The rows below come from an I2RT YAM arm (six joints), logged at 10 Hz.
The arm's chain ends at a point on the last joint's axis. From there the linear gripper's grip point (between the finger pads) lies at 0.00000 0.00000 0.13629 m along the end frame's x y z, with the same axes.
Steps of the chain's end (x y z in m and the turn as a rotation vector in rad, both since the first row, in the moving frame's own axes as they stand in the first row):
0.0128, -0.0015, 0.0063, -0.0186, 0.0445, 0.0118
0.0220, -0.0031, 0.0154, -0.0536, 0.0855, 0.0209
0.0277, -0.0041, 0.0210, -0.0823, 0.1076, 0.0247
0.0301, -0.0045, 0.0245, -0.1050, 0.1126, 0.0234
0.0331, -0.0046, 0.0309, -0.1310, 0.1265, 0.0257
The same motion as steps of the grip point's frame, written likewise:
0.0188, 0.0011, 0.0061, -0.0186, 0.0445, 0.0118
0.0336, 0.0043, 0.0147, -0.0536, 0.0855, 0.0209
0.0422, 0.0073, 0.0198, -0.0823, 0.1076, 0.0247
0.0452, 0.0099, 0.0229, -0.1050, 0.1126, 0.0234
0.0500, 0.0134, 0.0286, -0.1310, 0.1265, 0.0257

